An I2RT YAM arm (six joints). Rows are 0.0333 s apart.
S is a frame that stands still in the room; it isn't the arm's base.
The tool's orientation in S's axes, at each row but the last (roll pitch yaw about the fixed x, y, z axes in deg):
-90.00, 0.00, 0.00
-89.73, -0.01, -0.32
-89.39, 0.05, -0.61
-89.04, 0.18, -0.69
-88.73, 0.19, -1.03
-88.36, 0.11, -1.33
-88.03, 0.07, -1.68
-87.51, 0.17, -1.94
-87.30, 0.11, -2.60
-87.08, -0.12, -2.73
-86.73, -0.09, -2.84
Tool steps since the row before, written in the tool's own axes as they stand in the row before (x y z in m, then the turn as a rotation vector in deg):
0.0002, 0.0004, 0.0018, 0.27, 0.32, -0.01
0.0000, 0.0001, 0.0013, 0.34, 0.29, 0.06
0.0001, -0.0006, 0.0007, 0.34, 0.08, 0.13
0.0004, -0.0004, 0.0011, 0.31, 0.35, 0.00
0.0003, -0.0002, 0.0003, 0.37, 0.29, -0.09
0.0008, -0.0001, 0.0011, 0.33, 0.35, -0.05
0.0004, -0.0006, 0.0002, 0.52, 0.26, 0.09
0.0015, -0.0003, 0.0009, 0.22, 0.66, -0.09
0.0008, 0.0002, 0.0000, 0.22, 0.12, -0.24
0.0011, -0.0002, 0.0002, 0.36, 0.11, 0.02
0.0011, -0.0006, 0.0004, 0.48, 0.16, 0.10
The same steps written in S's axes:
0.0002, 0.0018, -0.0004, 0.27, -0.01, -0.32
0.0000, 0.0013, -0.0001, 0.34, 0.06, -0.29
0.0001, 0.0007, 0.0006, 0.34, 0.13, -0.08
0.0004, 0.0011, 0.0004, 0.31, 0.00, -0.35
0.0003, 0.0003, 0.0002, 0.37, -0.09, -0.29
0.0008, 0.0011, 0.0001, 0.33, -0.05, -0.35
0.0004, 0.0002, 0.0006, 0.52, 0.08, -0.26
0.0015, 0.0008, 0.0003, 0.22, -0.07, -0.66
0.0008, 0.0000, -0.0002, 0.21, -0.24, -0.13
0.0011, 0.0001, 0.0002, 0.36, 0.01, -0.11
0.0011, 0.0003, 0.0006, 0.49, 0.09, -0.15

